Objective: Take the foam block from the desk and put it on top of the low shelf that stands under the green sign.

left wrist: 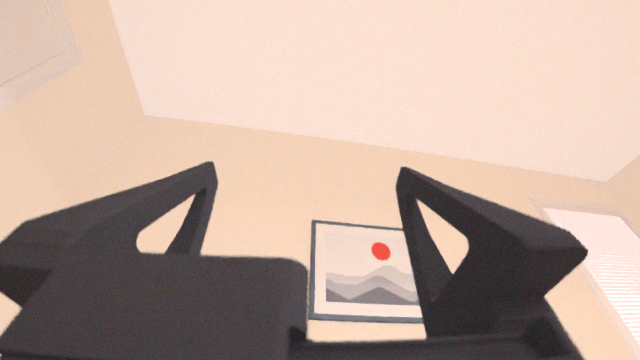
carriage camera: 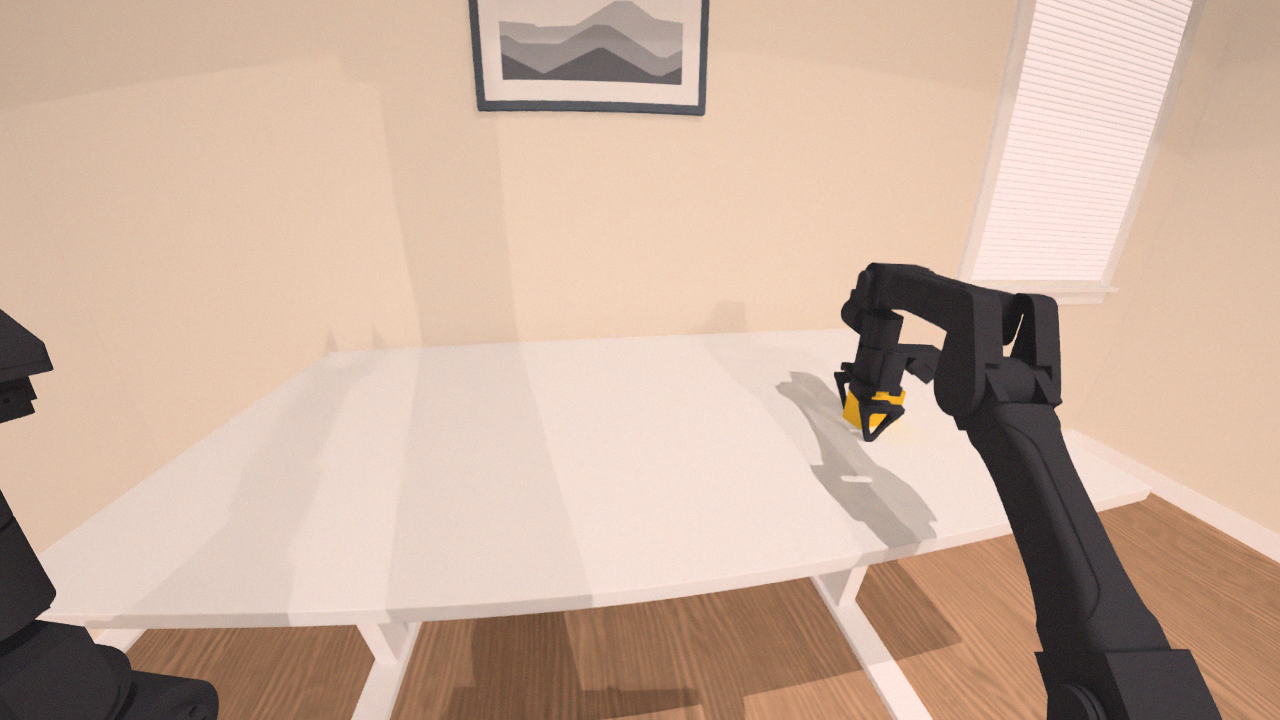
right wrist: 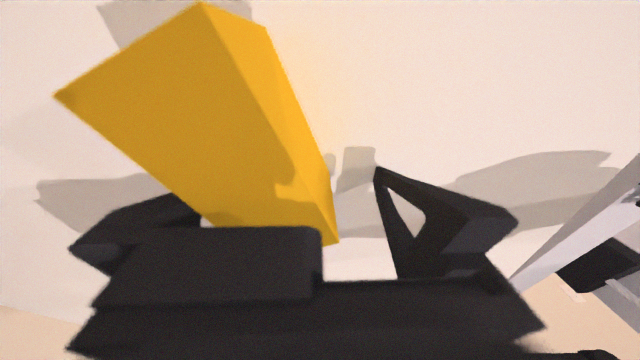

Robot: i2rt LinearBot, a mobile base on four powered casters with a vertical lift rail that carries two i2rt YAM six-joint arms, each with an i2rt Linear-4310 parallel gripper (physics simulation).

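Places are measured from the left arm's base along level axes (x ahead, y left, z up), in centimetres.
Where they show: left gripper, fingertip midpoint: [left wrist: 308, 174]; right gripper, fingertip midpoint: [carriage camera: 857, 426] [right wrist: 314, 173].
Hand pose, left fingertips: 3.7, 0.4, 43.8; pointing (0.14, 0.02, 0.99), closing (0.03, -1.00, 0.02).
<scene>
After its pixels a point has its place, as x, y, z.
The yellow foam block [carriage camera: 853, 412] @[49.9, -72.2, 7.3] [right wrist: 190, 115] @[51.4, -79.5, 11.2] is at the right part of the white desk [carriage camera: 483, 465] @[39.3, -11.2, 5.2] [right wrist: 475, 70] @[39.2, -78.6, 5.2]. In the right wrist view it looms large, turned askew, and hides the tip of the left-hand finger; whether it is tilted I cannot tell. My right gripper [carriage camera: 856, 417] @[48.8, -72.9, 5.2] [right wrist: 314, 173] @[48.8, -72.9, 5.2] is open, low over the desk and around or against the block, without gripping it. My left gripper [left wrist: 308, 174] @[3.7, 0.4, 43.8] is open and empty, facing the wall and ceiling. The low shelf and the green sign do not show.
My right arm [carriage camera: 1038, 474] @[14.7, -66.9, 21.9] reaches over the desk's right side. Part of my left arm [carriage camera: 22, 573] @[2.6, -2.5, 25.9] shows at the left edge. Behind the desk is a wall with a framed mountain picture [carriage camera: 590, 67] @[98.2, -23.8, 71.2] [left wrist: 367, 285] @[97.8, -21.2, 75.8] and a window with blinds [carriage camera: 1087, 143] @[125.3, -192.8, 67.4]. Wooden floor [carriage camera: 572, 662] @[49.6, -17.4, -66.8] lies below.
</scene>
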